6 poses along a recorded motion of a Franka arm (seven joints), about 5.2 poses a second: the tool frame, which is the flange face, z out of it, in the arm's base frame.
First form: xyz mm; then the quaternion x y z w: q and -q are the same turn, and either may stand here.
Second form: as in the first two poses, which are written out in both.
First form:
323, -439, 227, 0.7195, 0.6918, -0.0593, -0.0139
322, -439, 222, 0.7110, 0.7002, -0.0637, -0.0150
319, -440, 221, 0.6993, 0.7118, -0.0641, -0.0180
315, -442, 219, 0.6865, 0.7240, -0.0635, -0.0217
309, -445, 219, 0.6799, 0.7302, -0.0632, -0.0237
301, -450, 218, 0.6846, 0.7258, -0.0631, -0.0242
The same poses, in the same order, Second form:
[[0.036, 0.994, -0.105, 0.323], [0.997, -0.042, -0.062, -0.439], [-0.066, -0.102, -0.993, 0.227], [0, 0, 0, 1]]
[[0.011, 0.994, -0.112, 0.322], [0.998, -0.019, -0.068, -0.439], [-0.070, -0.111, -0.991, 0.222], [0, 0, 0, 1]]
[[-0.021, 0.993, -0.115, 0.319], [0.998, 0.014, -0.066, -0.440], [-0.064, -0.116, -0.991, 0.221], [0, 0, 0, 1]]
[[-0.056, 0.991, -0.119, 0.315], [0.997, 0.049, -0.062, -0.442], [-0.056, -0.122, -0.991, 0.219], [0, 0, 0, 1]]
[[-0.074, 0.990, -0.121, 0.309], [0.996, 0.067, -0.060, -0.445], [-0.051, -0.125, -0.991, 0.219], [0, 0, 0, 1]]
[[-0.062, 0.991, -0.122, 0.301], [0.997, 0.055, -0.058, -0.450], [-0.051, -0.125, -0.991, 0.218], [0, 0, 0, 1]]

